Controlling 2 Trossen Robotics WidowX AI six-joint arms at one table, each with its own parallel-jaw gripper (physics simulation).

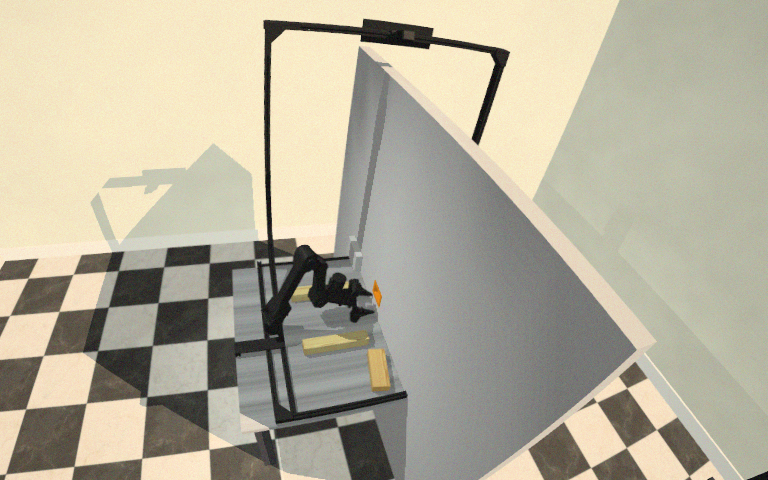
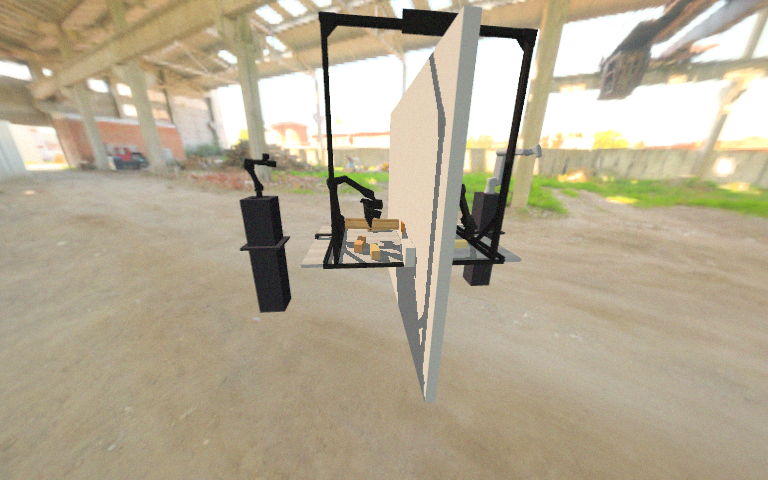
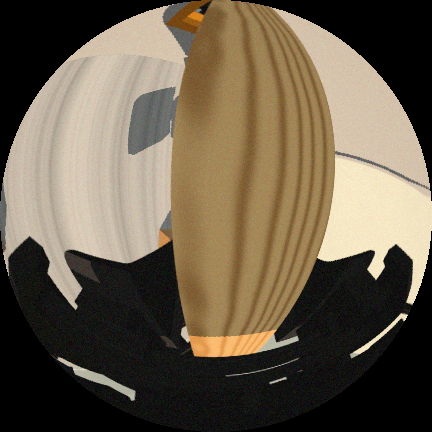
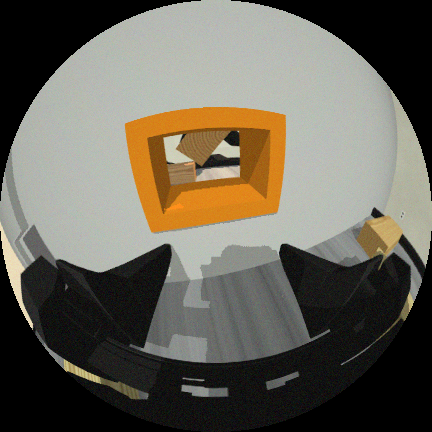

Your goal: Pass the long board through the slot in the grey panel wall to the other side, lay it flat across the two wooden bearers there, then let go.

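Places are measured from the left arm's base along level axes (x ahead, y left, z up), in centimetres.
Where they show: left gripper, fingertip midpoint: (image 2: 370, 228); right gripper, fingertip midpoint: (image 1: 373, 303) (image 4: 227, 250); right arm's base, link origin: (image 1: 272, 328) (image 2: 468, 236).
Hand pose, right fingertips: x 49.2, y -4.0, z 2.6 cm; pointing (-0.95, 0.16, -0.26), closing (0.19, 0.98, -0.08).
Each offset is from my right fingertips to the top centre of the thing. "*": to the spot under its first point.
My left gripper (image 2: 371, 224) (image 3: 224, 232) is shut on the long brown board {dy +0.4, dx -25.8, dz +12.0 cm} (image 2: 386, 224) (image 3: 250, 175) (image 4: 202, 145). The board's end faces the orange-rimmed slot {* dy -1.8, dx -1.8, dz +3.4 cm} (image 1: 377, 294) (image 2: 403, 226) (image 4: 205, 117) in the grey panel wall (image 1: 481, 254) (image 2: 416, 141) (image 4: 210, 60). Through the slot, the end looks rolled against the opening, its top partly hidden by the upper edge. My right gripper (image 1: 371, 302) (image 4: 227, 250) is open and empty, in front of the slot on the other side. Two pale yellow bearers {dy +14.6, dx +19.3, dz -0.1 cm} (image 1: 335, 342) {dy -11.7, dx +20.4, dz -0.1 cm} (image 1: 303, 293) lie on that side, one at each side of the right arm.
A wooden block {dy +29.3, dx +6.4, dz -0.7 cm} (image 1: 379, 369) (image 4: 382, 235) lies near the wall on the bearers' side. On the board's side are an orange-brown block {dy -8.8, dx -33.8, dz +0.5 cm} (image 2: 359, 244), a yellow block {dy -21.9, dx -25.6, dz +0.5 cm} (image 2: 374, 251) and a pale upright piece {* dy -37.5, dx -9.4, dz +2.0 cm} (image 2: 408, 254) at the wall. A black frame (image 1: 267, 141) (image 2: 326, 101) spans the table.
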